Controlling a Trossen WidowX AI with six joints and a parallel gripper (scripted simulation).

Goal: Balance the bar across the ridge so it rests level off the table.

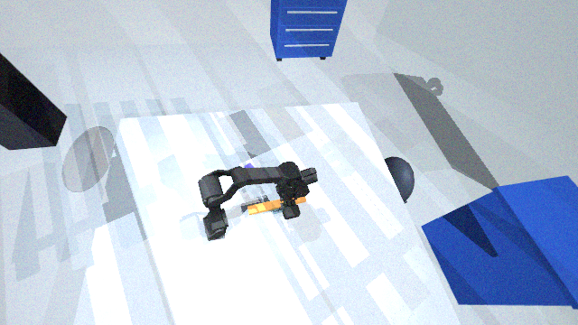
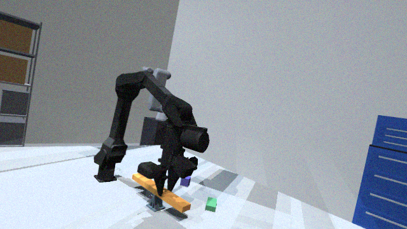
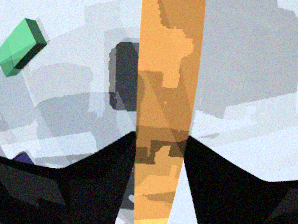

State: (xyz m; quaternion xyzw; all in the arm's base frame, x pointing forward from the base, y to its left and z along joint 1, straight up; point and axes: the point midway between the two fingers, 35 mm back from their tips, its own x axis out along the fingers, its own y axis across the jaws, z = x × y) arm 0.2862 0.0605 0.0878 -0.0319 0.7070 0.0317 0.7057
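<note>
The bar is 3 cm behind my gripper tip. From my gripper tip the other things lie so: green cube: 17 cm to the left, 5 cm below, 5 cm ahead; then purple cube: 20 cm to the left, 13 cm behind, 4 cm below.
</note>
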